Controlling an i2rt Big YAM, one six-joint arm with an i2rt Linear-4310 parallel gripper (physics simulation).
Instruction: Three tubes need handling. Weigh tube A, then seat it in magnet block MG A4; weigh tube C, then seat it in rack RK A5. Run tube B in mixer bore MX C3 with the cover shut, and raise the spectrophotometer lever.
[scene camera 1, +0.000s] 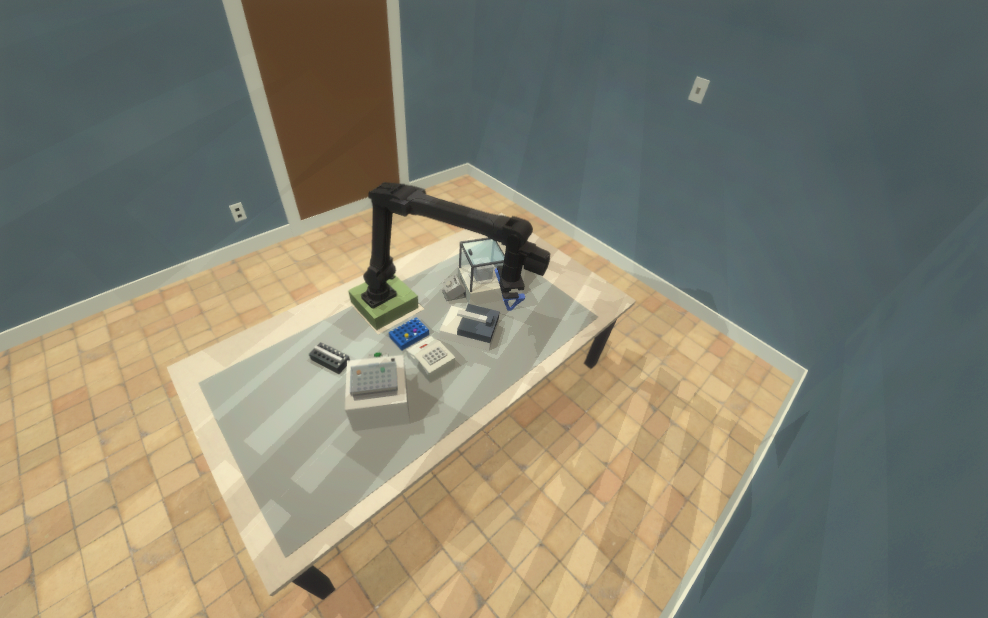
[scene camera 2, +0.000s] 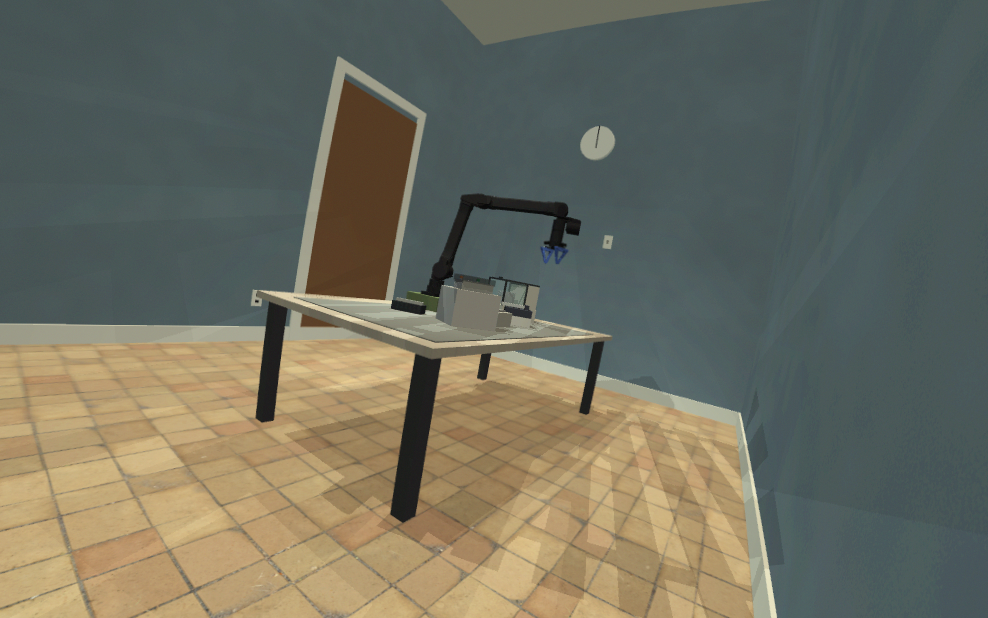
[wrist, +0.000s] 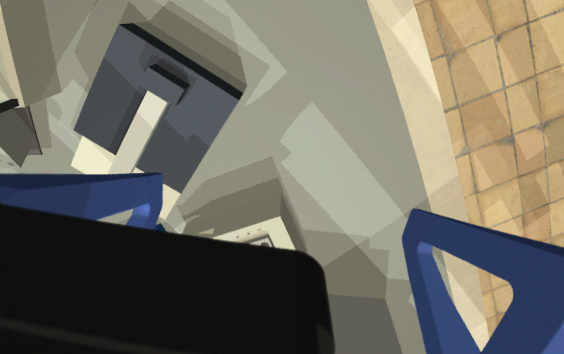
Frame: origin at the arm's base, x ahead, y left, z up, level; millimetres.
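Seen in the pictures: gripper, between the fingertips: (scene camera 1: 506, 299) (scene camera 2: 551, 263) (wrist: 287, 207); arm's base, origin of its link: (scene camera 1: 379, 296) (scene camera 2: 434, 295).
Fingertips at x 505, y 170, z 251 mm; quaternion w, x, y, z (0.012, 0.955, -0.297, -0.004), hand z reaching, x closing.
Observation:
Pixels of each thing's middle, then the offset from my fingertips to it. "spot": a spot on its surface instead.
- pale lever bar, middle of its body: (wrist: 136, 139) (scene camera 1: 472, 316) dz -226, dx -166, dy +21 mm
- glass-sided balance, a spot on its surface: (scene camera 1: 460, 256) spot: dz -179, dx -421, dy +190 mm
- blue rack, middle of its body: (scene camera 1: 409, 333) dz -302, dx -308, dy -175 mm
- black block, middle of its body: (scene camera 1: 329, 357) (scene camera 2: 409, 305) dz -294, dx -399, dy -462 mm
- small grey device, a spot on its surface: (scene camera 1: 452, 286) spot: dz -250, dx -359, dy +91 mm
- big white box, a spot on its surface: (scene camera 1: 377, 413) spot: dz -226, dx -59, dy -478 mm
- small green item, middle of its body: (scene camera 1: 377, 355) dz -254, dx -263, dy -342 mm
My gripper (scene camera 1: 513, 300) (scene camera 2: 553, 255) (wrist: 287, 207) is open and empty, high above the table, beyond the dark-blue device. That device (scene camera 1: 477, 332) (wrist: 205, 117) has a pale lever bar (scene camera 1: 473, 316) (wrist: 135, 132) along its top. A glass-sided balance (scene camera 1: 460, 256) stands behind it. The blue rack (scene camera 1: 397, 339) holds small yellow and magenta caps. A white block with a grid of bores (scene camera 1: 440, 365) (wrist: 283, 231) stands beside the rack. A black block (scene camera 1: 329, 357) sits at the left. A grey bored tray (scene camera 1: 375, 380) with orange and green caps tops a big white box. Tube letters are unreadable.
The arm's green base (scene camera 1: 384, 309) (scene camera 2: 421, 298) stands at the rear table edge. A small grey device (scene camera 1: 452, 286) is beside the balance. The big white box (scene camera 1: 377, 413) (scene camera 2: 469, 308) stands tall near the front. A small green item (scene camera 1: 377, 354) lies behind it.

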